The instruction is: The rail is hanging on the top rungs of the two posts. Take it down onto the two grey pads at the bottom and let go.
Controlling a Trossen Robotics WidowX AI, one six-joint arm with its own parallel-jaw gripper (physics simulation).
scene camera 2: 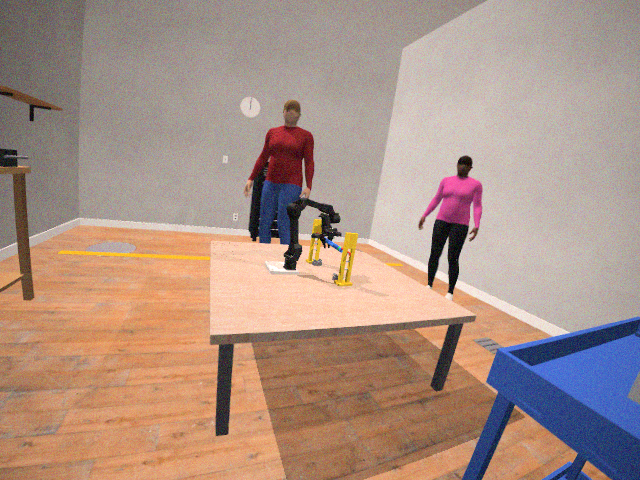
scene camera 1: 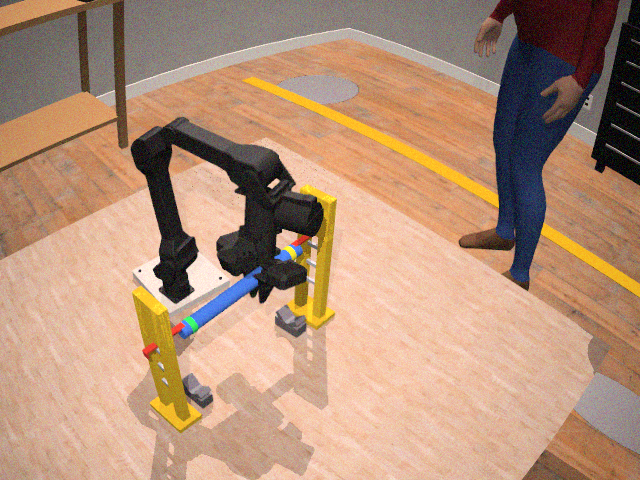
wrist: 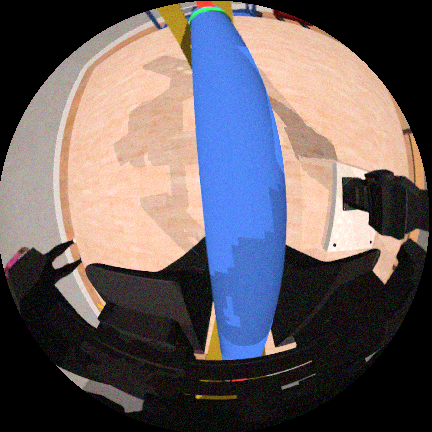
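Pixels of known places: gripper, fingertip midpoint: [scene camera 2: 326, 248] [scene camera 1: 257, 300]; arm's base, link origin: [scene camera 2: 289, 268] [scene camera 1: 176, 290] [wrist: 352, 193].
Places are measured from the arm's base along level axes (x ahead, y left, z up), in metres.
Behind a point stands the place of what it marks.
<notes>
The blue rail [scene camera 1: 222, 303] @(x 0.246, y -0.085, z 0.180 m) [scene camera 2: 333, 244] @(x 0.228, y -0.088, z 0.178 m) [wrist: 240, 150] has red ends, a green band and a yellow band. It spans the near-left post [scene camera 1: 171, 361] @(x 0.274, y -0.239, z 0.172 m) [scene camera 2: 347, 260] @(x 0.240, y -0.238, z 0.120 m) and the far-right post [scene camera 1: 325, 258] @(x 0.285, y 0.156, z 0.156 m) [scene camera 2: 315, 242] @(x 0.234, y 0.154, z 0.127 m), both yellow. Its red ends are at about the top rungs; whether they touch them cannot be told. My gripper [scene camera 1: 259, 293] @(x 0.246, y 0.006, z 0.126 m) [wrist: 233, 234] @(x 0.246, y 0.006, z 0.126 m) is shut on the rail, between its middle and the yellow band, with black fingers on both sides. One notched grey pad [scene camera 1: 197, 391] @(x 0.252, y -0.179, z 0.015 m) is by the near-left post's foot, the other grey pad [scene camera 1: 290, 321] @(x 0.252, y 0.099, z 0.006 m) by the far-right post's foot.
The arm's white base plate [scene camera 1: 206, 276] @(x 0.018, y 0.082, z 0.001 m) [scene camera 2: 276, 267] @(x -0.077, y 0.016, z 0.002 m) [wrist: 345, 225] @(x 0.018, y 0.064, z 0.001 m) is behind the rail on the wooden table [scene camera 1: 413, 361] @(x 0.505, y 0.186, z -0.017 m) [scene camera 2: 268, 310] @(x -0.283, y -0.455, z -0.017 m). Two people stand beyond the table. A blue cart [scene camera 2: 563, 403] stands at the lower right in scene camera 2.
</notes>
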